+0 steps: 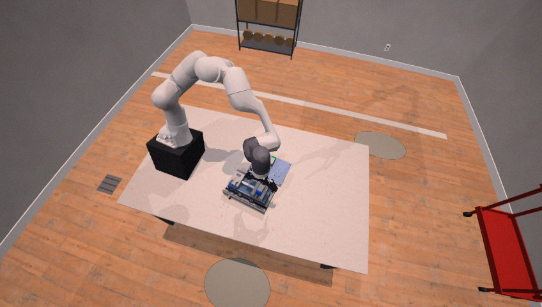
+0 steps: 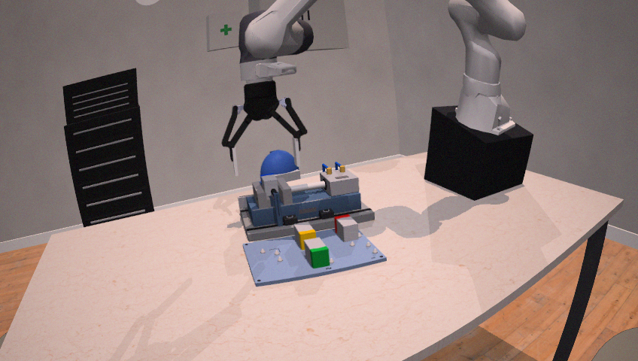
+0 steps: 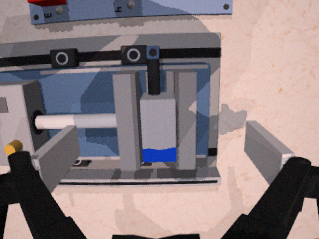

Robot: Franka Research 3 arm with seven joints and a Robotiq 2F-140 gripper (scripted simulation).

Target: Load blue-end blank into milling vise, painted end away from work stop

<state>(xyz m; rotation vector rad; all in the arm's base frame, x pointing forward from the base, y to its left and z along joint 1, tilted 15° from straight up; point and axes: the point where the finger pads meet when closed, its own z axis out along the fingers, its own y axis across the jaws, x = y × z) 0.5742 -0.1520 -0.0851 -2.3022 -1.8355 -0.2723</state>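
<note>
Right now the blue-ended blank is 50 mm below my hand. Round my hand: moving jaw (70 mm below, 30 mm behind, 10 mm to the left); then black work stop rod (50 mm to the left, 50 mm below); then fixed jaw (70 mm below, 20 mm ahead, 10 mm to the right).
</note>
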